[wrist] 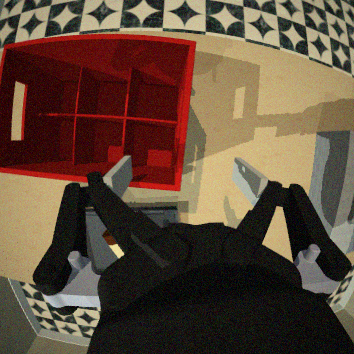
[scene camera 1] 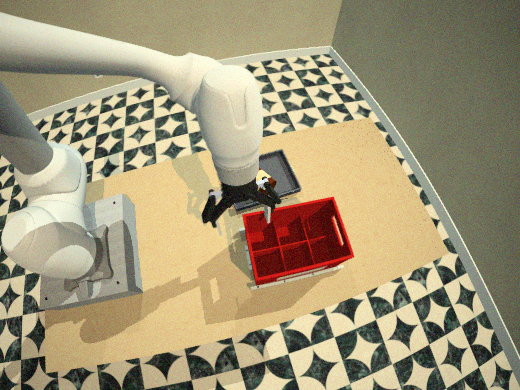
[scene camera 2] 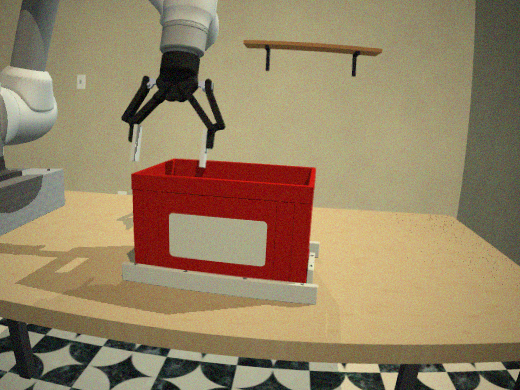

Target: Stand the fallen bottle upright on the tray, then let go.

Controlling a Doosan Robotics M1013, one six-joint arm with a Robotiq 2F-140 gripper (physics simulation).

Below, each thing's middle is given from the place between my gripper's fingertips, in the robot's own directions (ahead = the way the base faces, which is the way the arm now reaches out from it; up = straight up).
I see my gripper 18 cm to the left of the white rail (scene camera 2: pixel 264 289), 15 cm above it and 11 cm short of it.
